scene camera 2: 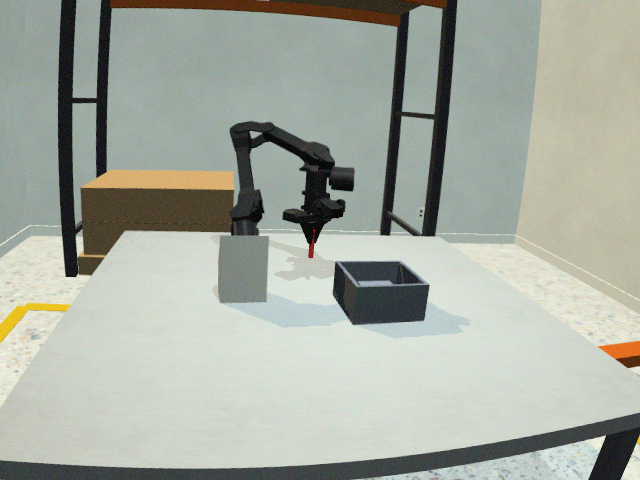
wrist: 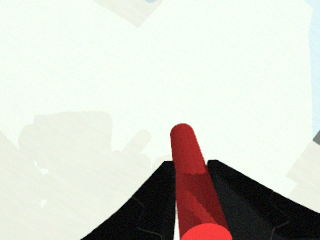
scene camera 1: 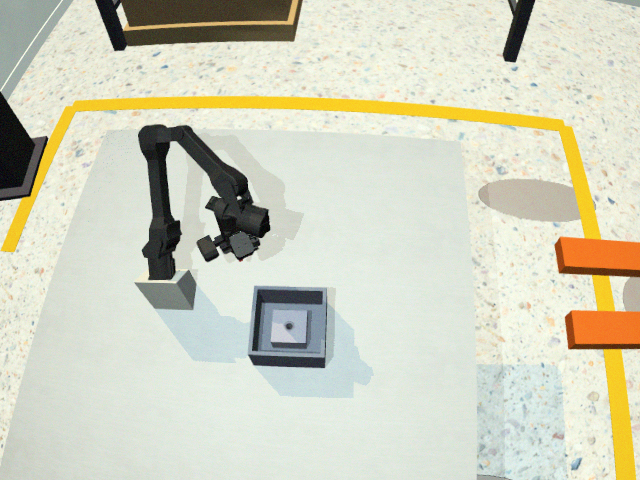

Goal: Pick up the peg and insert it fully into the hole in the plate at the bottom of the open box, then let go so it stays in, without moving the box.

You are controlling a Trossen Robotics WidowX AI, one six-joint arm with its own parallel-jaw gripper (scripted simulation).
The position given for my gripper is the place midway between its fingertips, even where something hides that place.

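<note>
Dark grey box (scene camera 1: 266, 299). In the wrist view, the box is out of frame. My gripper: (scene camera 2: 311, 243), (scene camera 1: 238, 252), (wrist: 190, 170).
</note>
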